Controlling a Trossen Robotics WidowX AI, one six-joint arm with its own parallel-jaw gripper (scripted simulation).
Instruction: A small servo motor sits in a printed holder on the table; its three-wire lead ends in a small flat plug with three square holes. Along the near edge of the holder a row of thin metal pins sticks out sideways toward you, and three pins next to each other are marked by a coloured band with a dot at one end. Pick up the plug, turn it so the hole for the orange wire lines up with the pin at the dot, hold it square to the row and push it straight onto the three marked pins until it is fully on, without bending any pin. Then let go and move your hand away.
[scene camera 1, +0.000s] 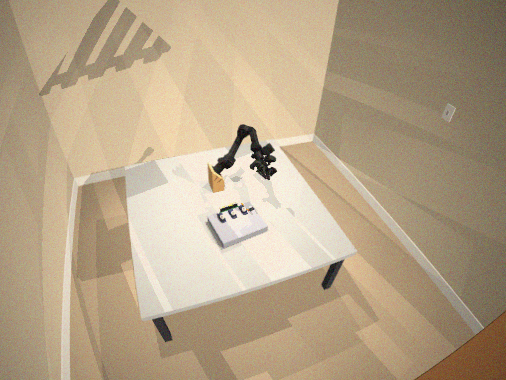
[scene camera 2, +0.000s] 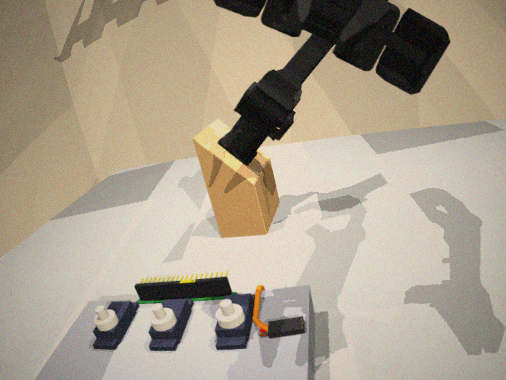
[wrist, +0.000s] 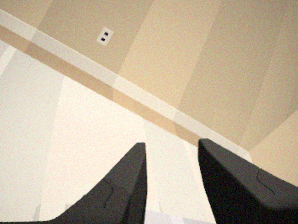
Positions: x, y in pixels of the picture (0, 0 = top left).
Scene:
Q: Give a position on a black pin row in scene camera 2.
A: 212, 287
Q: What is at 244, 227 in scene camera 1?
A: A grey printed holder.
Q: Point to the gripper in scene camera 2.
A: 318, 37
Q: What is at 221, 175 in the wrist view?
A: The gripper.

